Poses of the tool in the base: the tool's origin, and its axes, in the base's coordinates. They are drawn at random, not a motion.
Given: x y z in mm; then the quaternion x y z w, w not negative.
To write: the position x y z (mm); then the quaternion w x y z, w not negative. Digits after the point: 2 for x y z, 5 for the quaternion.
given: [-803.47, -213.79, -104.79, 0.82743, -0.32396, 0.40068, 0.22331]
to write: [-803.47, -213.79, -104.79, 0.22331, 0.82743, -0.32396, 0.40068]
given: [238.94, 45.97, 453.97, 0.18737, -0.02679, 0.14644, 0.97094]
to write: [238.94, 45.97, 453.97, 0.97094, 0.18737, -0.02679, 0.14644]
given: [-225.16, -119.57, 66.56, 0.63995, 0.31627, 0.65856, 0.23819]
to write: [-225.16, -119.57, 66.56, 0.23819, 0.63995, 0.31627, 0.65856]
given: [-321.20, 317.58, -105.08, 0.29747, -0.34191, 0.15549, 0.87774]
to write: [-321.20, 317.58, -105.08, 0.87774, 0.29747, -0.34191, 0.15549]
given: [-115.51, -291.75, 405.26, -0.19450, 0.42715, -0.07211, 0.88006]
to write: [-115.51, -291.75, 405.26, 0.88006, -0.19450, 0.42715, -0.07211]
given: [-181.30, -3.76, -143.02, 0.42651, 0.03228, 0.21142, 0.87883]
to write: [-181.30, -3.76, -143.02, 0.87883, 0.42651, 0.03228, 0.21142]
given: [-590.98, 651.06, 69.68, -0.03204, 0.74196, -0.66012, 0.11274]
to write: [-590.98, 651.06, 69.68, 0.11274, -0.03204, 0.74196, -0.66012]
